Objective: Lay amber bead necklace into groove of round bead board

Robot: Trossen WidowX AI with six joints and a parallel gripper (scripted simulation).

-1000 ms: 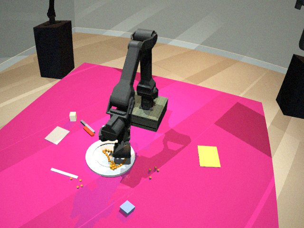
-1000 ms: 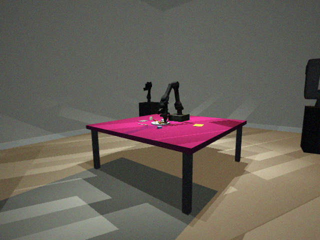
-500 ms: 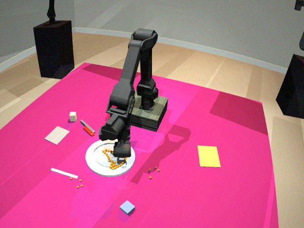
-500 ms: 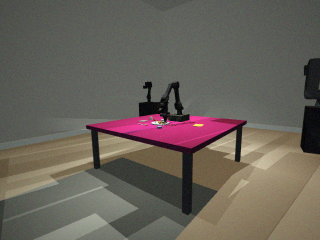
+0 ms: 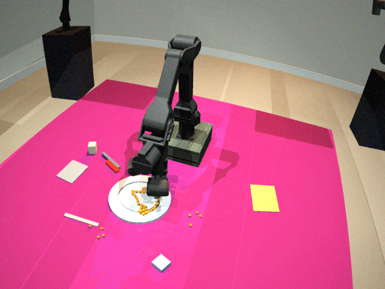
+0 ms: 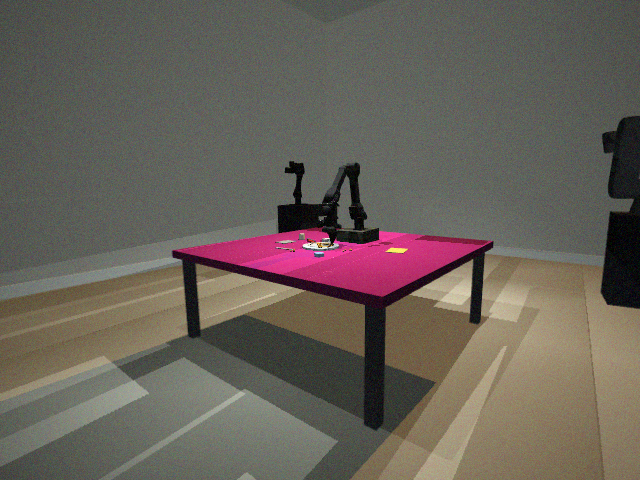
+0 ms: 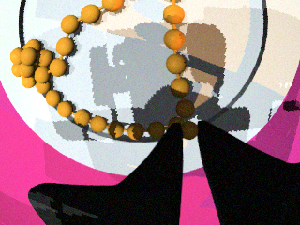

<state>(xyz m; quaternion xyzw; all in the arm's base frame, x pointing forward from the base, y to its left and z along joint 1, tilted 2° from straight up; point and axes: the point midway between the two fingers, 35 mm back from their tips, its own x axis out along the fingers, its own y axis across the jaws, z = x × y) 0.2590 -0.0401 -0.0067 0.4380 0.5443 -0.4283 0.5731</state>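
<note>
Right now the round bead board is 50 mm to the right of my gripper tip, 40 mm ahead of it and 10 mm below it. The rest, counted from my gripper tip: white block 120 mm behind, 110 mm to the right, 10 mm below; blue block 250 mm ahead, 70 mm to the left, 10 mm below; red-handled tool 200 mm to the right, 100 mm behind, 10 mm below.
</note>
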